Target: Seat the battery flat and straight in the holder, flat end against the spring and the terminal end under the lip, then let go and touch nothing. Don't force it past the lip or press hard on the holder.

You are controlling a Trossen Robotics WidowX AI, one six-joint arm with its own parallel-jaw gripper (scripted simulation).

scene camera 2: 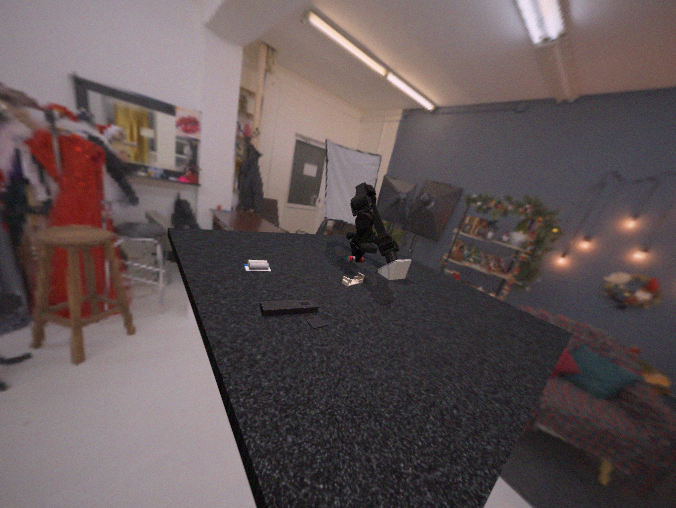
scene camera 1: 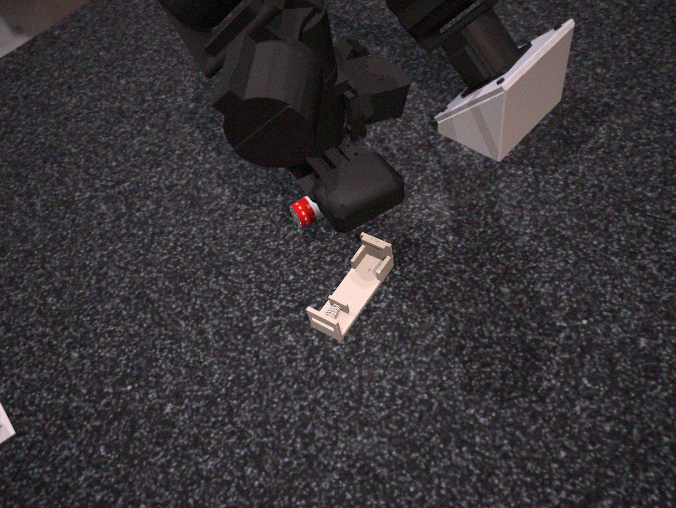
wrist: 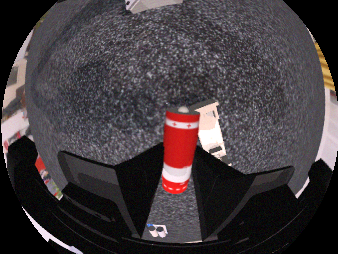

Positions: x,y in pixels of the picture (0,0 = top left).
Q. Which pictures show my gripper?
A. Scene camera 2, scene camera 1 and the wrist view: all of them.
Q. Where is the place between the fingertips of my gripper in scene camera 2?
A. At 355,261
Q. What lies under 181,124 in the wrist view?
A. A battery.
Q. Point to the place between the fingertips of my gripper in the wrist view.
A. At 178,148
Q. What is my gripper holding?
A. A battery.
